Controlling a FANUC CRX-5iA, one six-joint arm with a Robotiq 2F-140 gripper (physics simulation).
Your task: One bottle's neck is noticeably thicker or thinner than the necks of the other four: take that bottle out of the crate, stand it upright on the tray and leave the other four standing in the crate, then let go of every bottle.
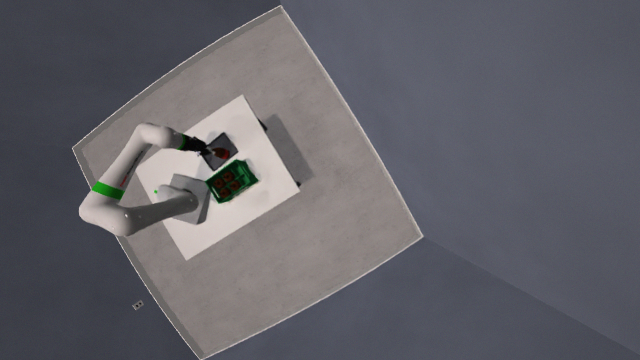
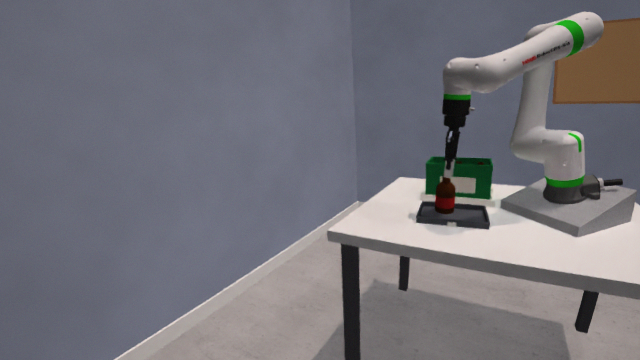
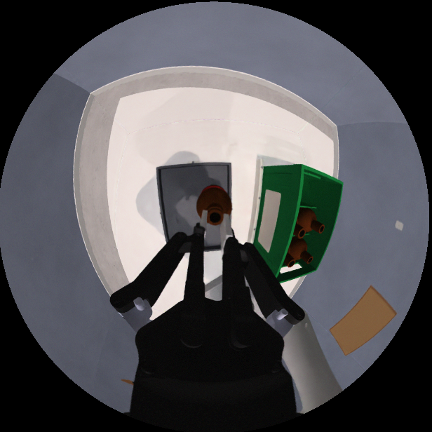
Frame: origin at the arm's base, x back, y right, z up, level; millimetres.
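Seen in the pictures: gripper, between the fingertips: (image 1: 213, 151) (image 2: 448, 176); arm's base, origin of its link: (image 2: 564, 195).
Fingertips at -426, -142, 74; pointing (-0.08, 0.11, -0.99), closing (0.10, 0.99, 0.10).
Observation:
Offsets run from my fingertips to a thing's middle, as dx, dy, dz. Level surfaces: height alone.
A brown bottle with a red label @[-8, +7, -67] (image 1: 222, 154) (image 2: 445, 198) (image 3: 212, 198) is upright at the dark tray (image 1: 233, 146) (image 2: 480, 223) (image 3: 162, 200), its base inside the tray's rim; whether it touches the tray floor is hard to tell. My gripper (image 2: 448, 172) (image 3: 213, 219) is shut on this bottle's neck from above. The green crate (image 1: 251, 171) (image 2: 434, 182) (image 3: 300, 190) stands beside the tray. Several brown bottles @[+21, +197, -67] (image 1: 228, 176) (image 3: 306, 219) stand inside it; the crate wall hides their lower parts. Their neck widths are too small to compare surely.
The white table @[dz -152] (image 1: 242, 112) (image 2: 370, 227) (image 3: 130, 120) carries the tray, the crate and the grey wedge-shaped robot base (image 1: 200, 212) (image 2: 575, 220). The crate's walls rise higher than the tray's low rim. The arm reaches over the table from its base.

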